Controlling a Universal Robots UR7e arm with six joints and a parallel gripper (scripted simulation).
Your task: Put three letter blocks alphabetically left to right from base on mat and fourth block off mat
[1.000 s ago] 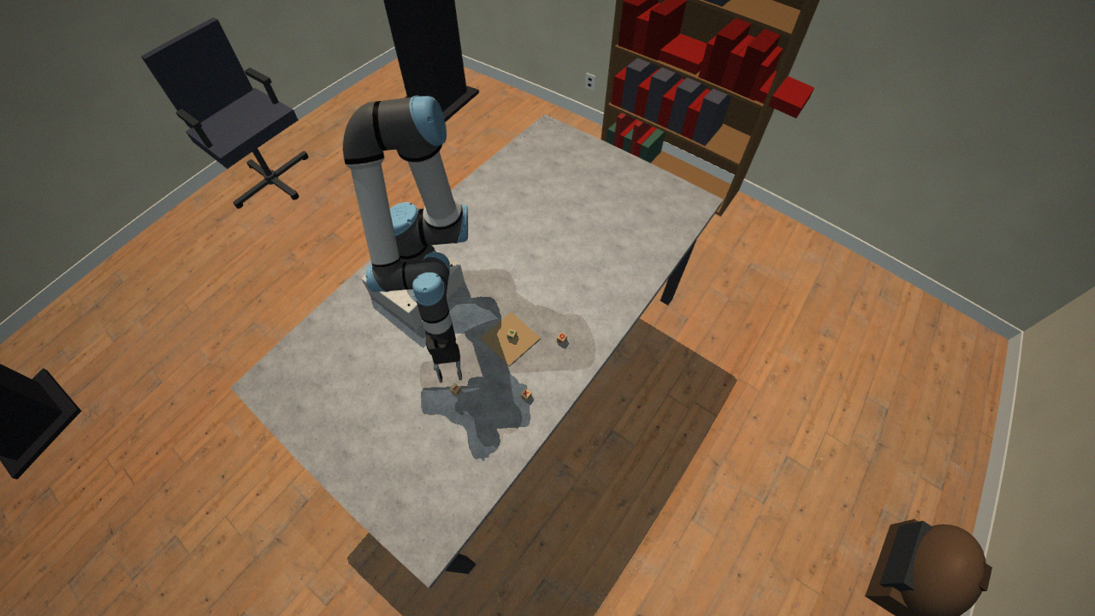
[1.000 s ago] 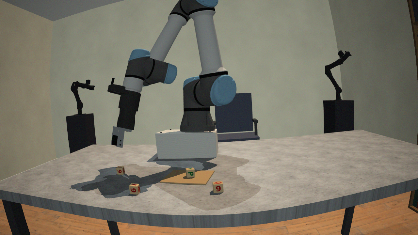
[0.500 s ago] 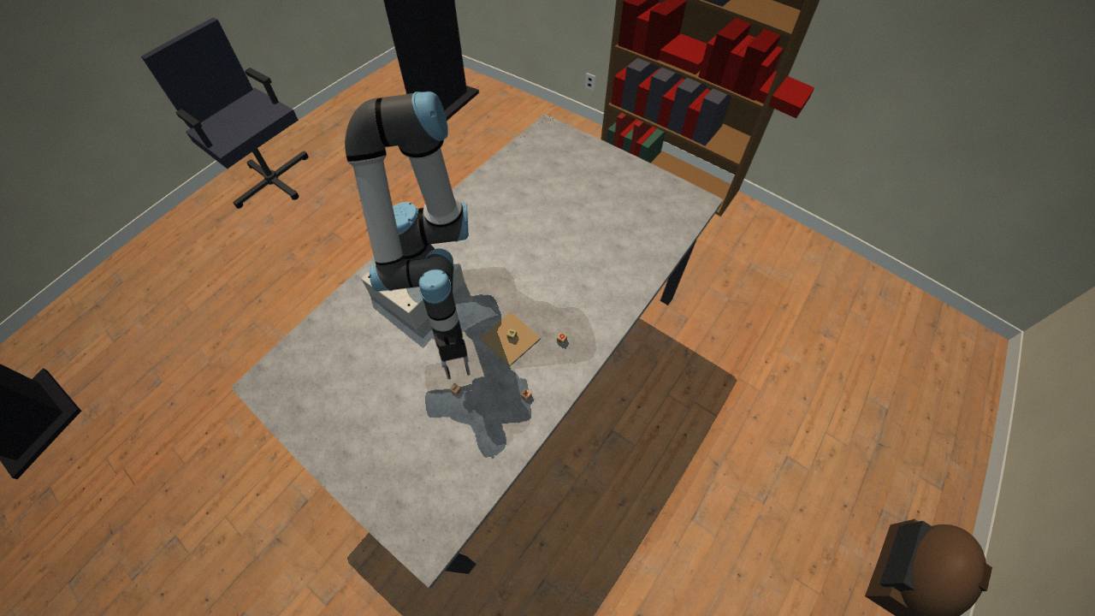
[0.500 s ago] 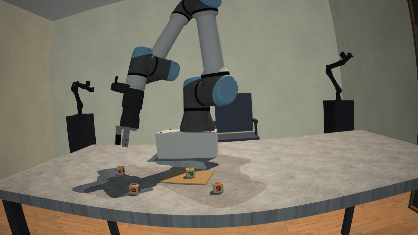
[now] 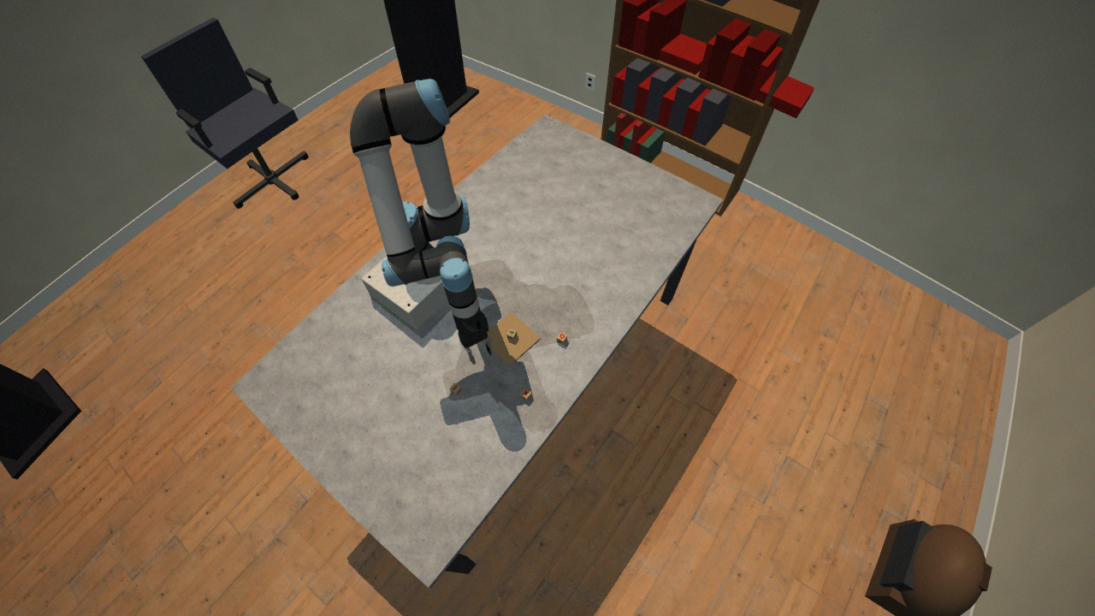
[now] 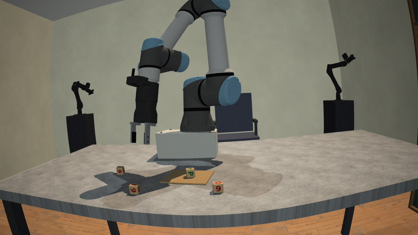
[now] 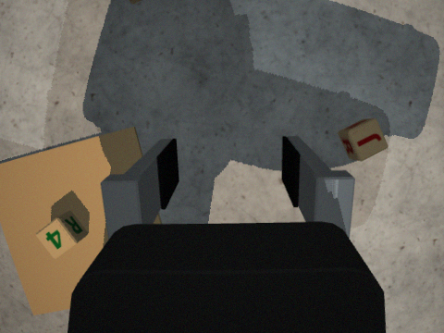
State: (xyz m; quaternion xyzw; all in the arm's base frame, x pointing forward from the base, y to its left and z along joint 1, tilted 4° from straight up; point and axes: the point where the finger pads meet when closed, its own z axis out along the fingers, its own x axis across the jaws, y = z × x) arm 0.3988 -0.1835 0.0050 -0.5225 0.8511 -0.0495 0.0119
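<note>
Now: the tan mat 14 cm to the left of my hand and 13 cm below it. The rest, counted from my hand: X block 15 cm ahead, 12 cm below; Q block 22 cm to the left, 15 cm ahead, 12 cm below.
</note>
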